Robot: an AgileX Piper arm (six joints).
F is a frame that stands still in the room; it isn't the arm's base.
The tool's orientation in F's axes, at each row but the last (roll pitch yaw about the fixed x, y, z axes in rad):
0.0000 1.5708 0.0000
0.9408 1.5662 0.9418
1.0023 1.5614 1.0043
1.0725 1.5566 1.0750
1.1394 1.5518 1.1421
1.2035 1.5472 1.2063
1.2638 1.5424 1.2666
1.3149 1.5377 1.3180
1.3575 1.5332 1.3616
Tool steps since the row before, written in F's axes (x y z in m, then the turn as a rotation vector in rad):
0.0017 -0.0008 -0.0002 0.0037 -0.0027 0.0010
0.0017 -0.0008 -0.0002 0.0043 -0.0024 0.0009
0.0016 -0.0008 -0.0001 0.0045 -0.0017 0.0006
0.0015 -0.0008 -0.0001 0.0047 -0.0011 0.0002
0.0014 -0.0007 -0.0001 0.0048 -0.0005 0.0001
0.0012 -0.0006 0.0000 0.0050 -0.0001 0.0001
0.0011 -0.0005 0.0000 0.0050 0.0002 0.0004
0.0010 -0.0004 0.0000 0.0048 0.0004 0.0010
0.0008 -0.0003 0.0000 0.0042 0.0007 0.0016
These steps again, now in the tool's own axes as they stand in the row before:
0.0002 -0.0008 0.0017 -0.0010 -0.0027 0.0037
0.0002 -0.0008 0.0017 -0.0009 -0.0024 0.0043
0.0001 -0.0008 0.0016 -0.0006 -0.0017 0.0045
0.0001 -0.0008 0.0015 -0.0002 -0.0011 0.0047
0.0001 -0.0007 0.0014 -0.0001 -0.0005 0.0048
0.0000 -0.0006 0.0012 -0.0001 -0.0001 0.0050
0.0000 -0.0005 0.0011 -0.0004 0.0002 0.0050
0.0000 -0.0004 0.0010 -0.0009 0.0004 0.0048
0.0000 -0.0003 0.0008 -0.0015 0.0007 0.0042

